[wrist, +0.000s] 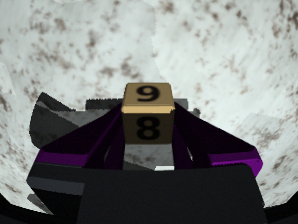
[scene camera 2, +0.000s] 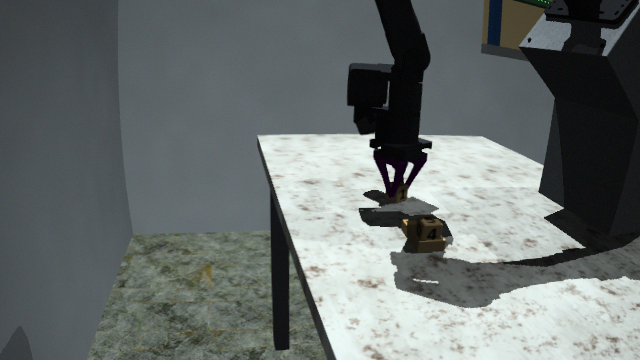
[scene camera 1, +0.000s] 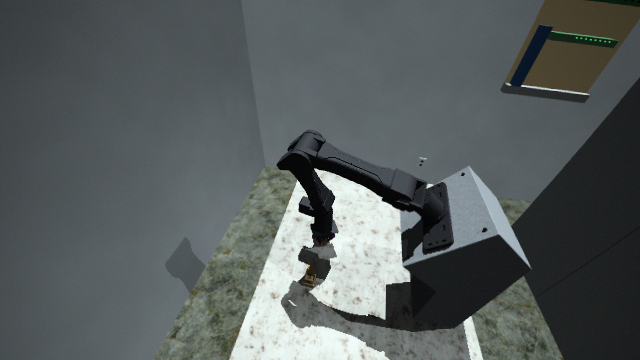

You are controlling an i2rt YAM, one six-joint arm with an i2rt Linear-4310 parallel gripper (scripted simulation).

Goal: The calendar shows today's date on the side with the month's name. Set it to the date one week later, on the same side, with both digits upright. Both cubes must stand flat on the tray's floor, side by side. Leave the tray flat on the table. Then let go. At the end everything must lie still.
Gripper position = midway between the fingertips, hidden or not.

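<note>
In scene camera 2 you'd find my gripper (scene camera 2: 396,194). The wrist view has my gripper too (wrist: 148,109), and there's also a wooden digit cube (wrist: 148,109) in that one.
</note>
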